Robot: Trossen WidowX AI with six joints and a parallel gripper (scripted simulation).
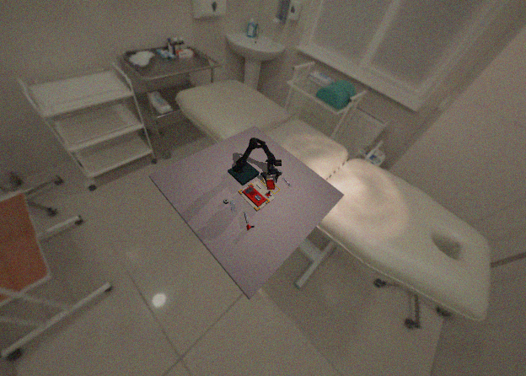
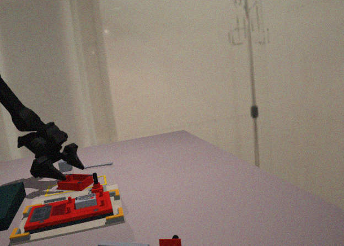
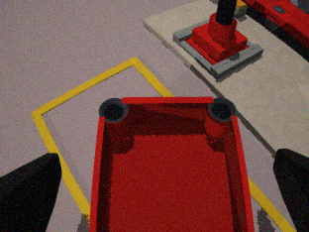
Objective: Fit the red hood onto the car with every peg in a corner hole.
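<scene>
The red hood is 3 cm below my gripper tip. The rest, counted from my gripper tip: grey engine block: 20 cm to the right, 5 cm ahead, 2 cm below.
</scene>
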